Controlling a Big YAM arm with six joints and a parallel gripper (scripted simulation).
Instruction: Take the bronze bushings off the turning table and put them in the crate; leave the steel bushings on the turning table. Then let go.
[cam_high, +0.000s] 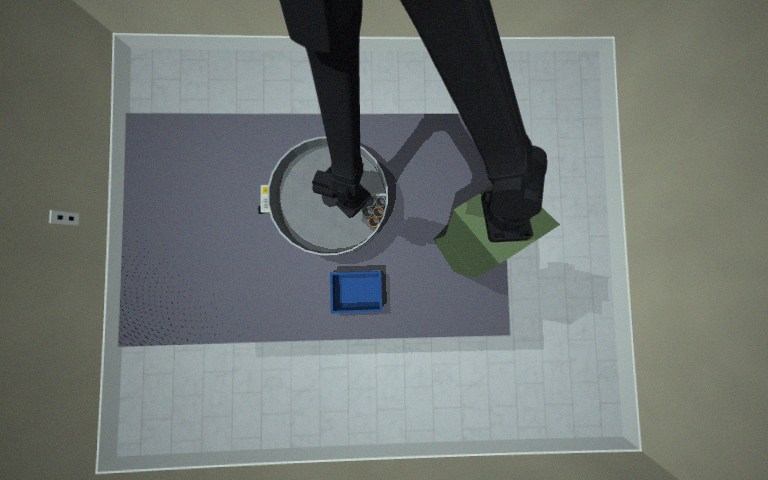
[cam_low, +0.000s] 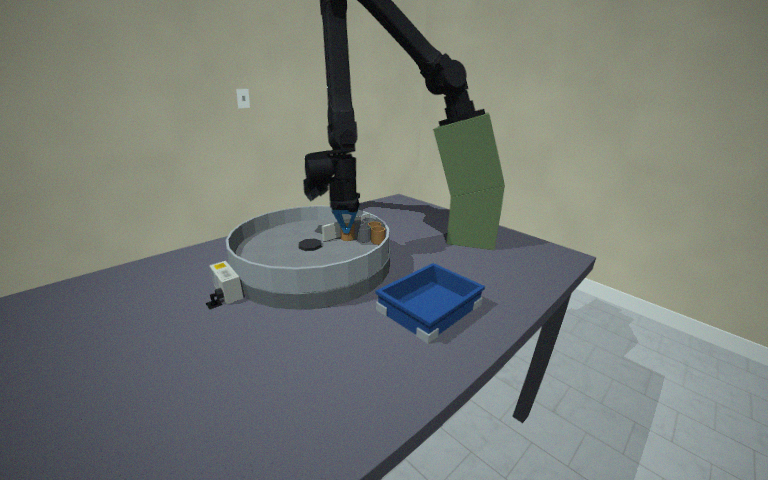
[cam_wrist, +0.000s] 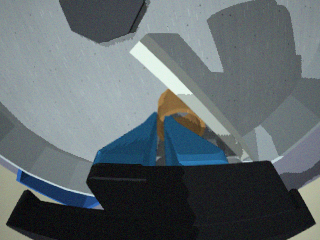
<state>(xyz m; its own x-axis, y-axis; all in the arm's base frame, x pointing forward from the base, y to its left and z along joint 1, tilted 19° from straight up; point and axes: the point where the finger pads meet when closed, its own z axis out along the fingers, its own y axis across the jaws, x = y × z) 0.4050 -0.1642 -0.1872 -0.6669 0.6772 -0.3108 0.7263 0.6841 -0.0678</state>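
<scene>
Right now my hand is 310 mm to the right of the blue crate, 60 mm above it and 20 mm short of it. Also, from my hand: grey turning table 90 mm ahead, 40 mm to the right, 30 mm below.
</scene>
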